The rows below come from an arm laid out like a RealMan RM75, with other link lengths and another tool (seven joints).
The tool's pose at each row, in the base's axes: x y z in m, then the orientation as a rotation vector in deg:
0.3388, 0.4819, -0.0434, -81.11, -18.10, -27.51
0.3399, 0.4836, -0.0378, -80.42, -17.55, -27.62
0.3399, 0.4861, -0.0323, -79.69, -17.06, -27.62
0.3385, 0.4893, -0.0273, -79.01, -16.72, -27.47
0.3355, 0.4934, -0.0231, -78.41, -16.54, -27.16
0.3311, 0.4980, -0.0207, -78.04, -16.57, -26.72
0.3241, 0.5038, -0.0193, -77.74, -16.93, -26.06
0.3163, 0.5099, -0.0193, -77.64, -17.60, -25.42
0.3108, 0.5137, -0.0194, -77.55, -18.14, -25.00
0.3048, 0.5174, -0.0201, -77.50, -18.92, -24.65
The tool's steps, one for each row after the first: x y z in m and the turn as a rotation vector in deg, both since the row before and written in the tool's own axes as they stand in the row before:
0.0034, -0.0041, 0.0025, 0.56, 0.61, 0.24
0.0023, -0.0045, 0.0033, 0.63, 0.52, 0.27
0.0007, -0.0047, 0.0039, 0.63, 0.32, 0.29
-0.0013, -0.0046, 0.0045, 0.61, 0.11, 0.31
-0.0034, -0.0036, 0.0046, 0.45, -0.17, 0.29
-0.0064, -0.0038, 0.0055, 0.48, -0.53, 0.25
-0.0077, -0.0028, 0.0055, 0.32, -0.79, 0.06
-0.0054, -0.0020, 0.0035, 0.24, -0.58, -0.02
-0.0060, -0.0017, 0.0033, 0.22, -0.72, -0.21

